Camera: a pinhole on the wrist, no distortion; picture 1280 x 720 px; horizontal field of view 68.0 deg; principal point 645.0 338.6 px. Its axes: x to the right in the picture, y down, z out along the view. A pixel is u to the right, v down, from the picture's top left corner.
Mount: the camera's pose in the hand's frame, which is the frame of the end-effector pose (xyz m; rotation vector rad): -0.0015 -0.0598 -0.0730 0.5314 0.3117 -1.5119
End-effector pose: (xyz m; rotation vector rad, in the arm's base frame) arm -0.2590 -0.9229 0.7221 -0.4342 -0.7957 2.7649
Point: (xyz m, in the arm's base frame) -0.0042 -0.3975 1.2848
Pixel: outside the picture
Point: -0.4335 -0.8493 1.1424
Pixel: 561 662
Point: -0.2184 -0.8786 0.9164
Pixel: 529 184
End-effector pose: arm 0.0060 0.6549 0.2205 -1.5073 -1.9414 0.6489
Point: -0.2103 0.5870 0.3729
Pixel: 1183 430
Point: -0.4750 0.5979 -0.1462
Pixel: 130 453
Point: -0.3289 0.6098 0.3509
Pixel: 1008 563
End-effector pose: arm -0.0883 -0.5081 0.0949 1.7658 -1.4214 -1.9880
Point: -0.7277 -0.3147 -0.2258
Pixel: outside the picture
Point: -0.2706 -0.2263 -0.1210
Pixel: 491 545
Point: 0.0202 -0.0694 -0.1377
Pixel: 1086 120
